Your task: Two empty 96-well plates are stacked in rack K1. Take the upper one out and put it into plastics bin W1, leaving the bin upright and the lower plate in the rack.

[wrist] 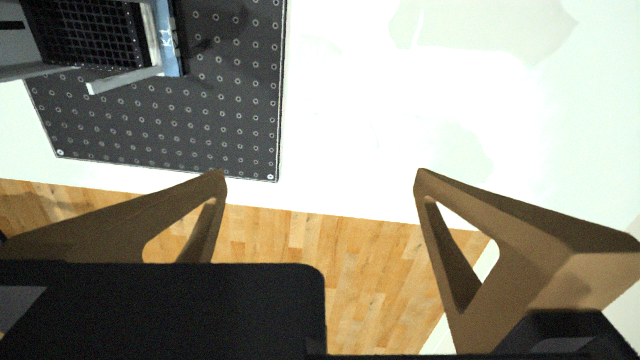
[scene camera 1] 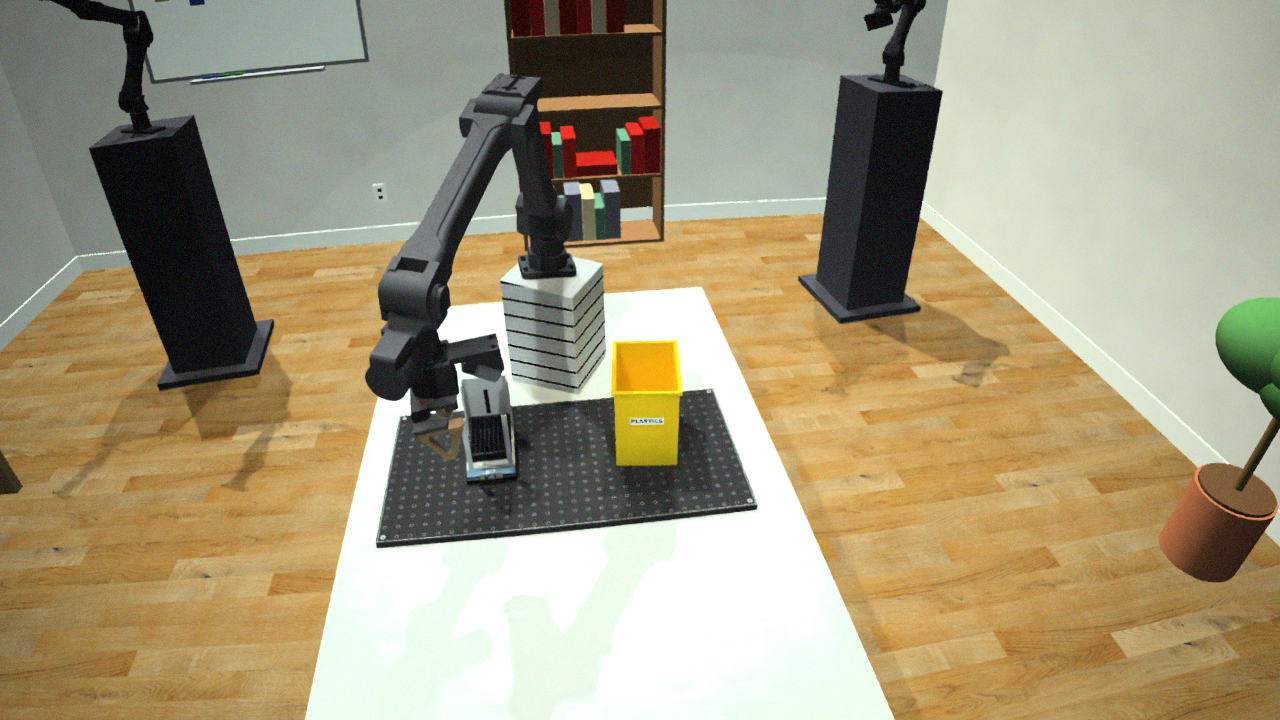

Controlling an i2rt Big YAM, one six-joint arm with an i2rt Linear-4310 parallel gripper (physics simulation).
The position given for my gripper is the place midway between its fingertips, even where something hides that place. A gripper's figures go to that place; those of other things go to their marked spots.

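Scene:
There's a yellow plastics bin W1 (scene camera 1: pixel 646 385) that is 1.52 m from the lens. A black 96-well plate (scene camera 1: pixel 486 438) is 1.47 m from the lens, and my gripper (scene camera 1: pixel 449 437) is 1.12 m from the lens.

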